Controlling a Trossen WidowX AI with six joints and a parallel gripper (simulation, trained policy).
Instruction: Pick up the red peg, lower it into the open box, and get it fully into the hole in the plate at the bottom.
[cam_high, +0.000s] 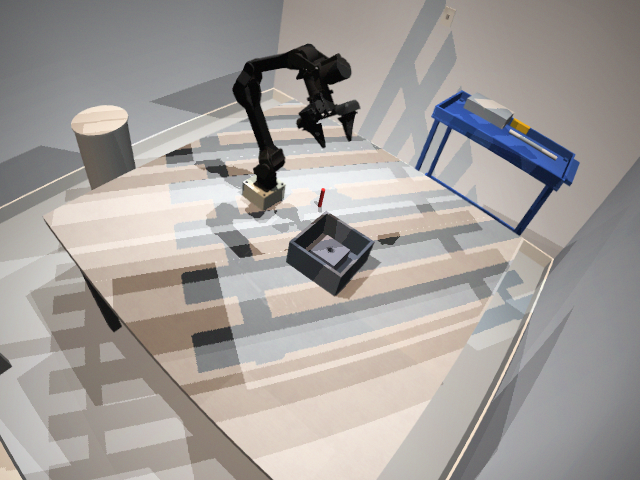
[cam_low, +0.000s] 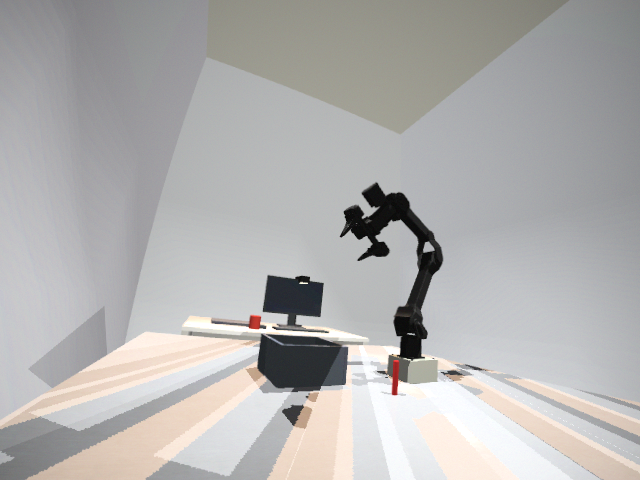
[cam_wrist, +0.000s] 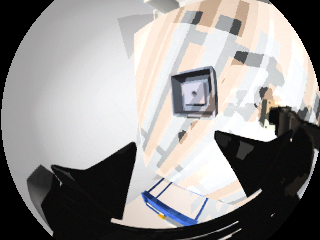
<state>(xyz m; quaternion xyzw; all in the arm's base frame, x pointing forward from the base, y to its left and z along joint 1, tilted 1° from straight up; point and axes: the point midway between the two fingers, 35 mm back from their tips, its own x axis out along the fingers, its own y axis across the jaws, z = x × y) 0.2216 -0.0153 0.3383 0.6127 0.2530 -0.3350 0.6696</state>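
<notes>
The red peg lies 330 mm below my gripper tip, 130 mm to the left of it and 70 mm behind it. From my gripper tip the other things lie so: dark box (350 mm below, 90 mm ahead, 60 mm to the right).
</notes>
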